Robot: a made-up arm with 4 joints.
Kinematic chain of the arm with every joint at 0, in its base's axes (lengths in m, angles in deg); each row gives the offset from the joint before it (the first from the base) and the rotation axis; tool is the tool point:
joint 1: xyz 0 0 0.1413 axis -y
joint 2: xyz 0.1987 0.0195 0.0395 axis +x
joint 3: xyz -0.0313 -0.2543 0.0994 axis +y
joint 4: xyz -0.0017 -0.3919 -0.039 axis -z
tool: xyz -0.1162 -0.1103 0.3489
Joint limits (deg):
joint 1: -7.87..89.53
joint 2: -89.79..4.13
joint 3: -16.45..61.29
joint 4: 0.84..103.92
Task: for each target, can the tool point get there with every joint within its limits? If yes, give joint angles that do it. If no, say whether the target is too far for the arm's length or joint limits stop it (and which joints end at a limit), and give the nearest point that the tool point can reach.
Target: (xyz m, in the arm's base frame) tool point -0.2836 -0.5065 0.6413
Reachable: yes | joints 63.31 -4.00 50.09 78.06
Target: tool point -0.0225 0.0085 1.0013
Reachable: yes | joints 19.62 -55.26 44.23 43.70
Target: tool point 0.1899 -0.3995 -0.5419
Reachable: no: joint limits stop it (at a limit: joint 1, joint 2, joint 3) | nearest point -0.3472 -0.6138 0.0726 | short by 0.844 m
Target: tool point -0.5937 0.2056 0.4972
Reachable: yes | joints 61.88 -69.19 -1.65 83.50
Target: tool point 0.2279 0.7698 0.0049
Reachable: no: joint limits stop it (at a limit: joint 1, joint 2, joint 4) | nearest point 0.2782 0.4351 0.6560 | short by 0.734 m
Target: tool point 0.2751 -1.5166 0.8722
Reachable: no: too far | nearest point 0.1795 -0.7588 0.6181 | short by 0.805 m
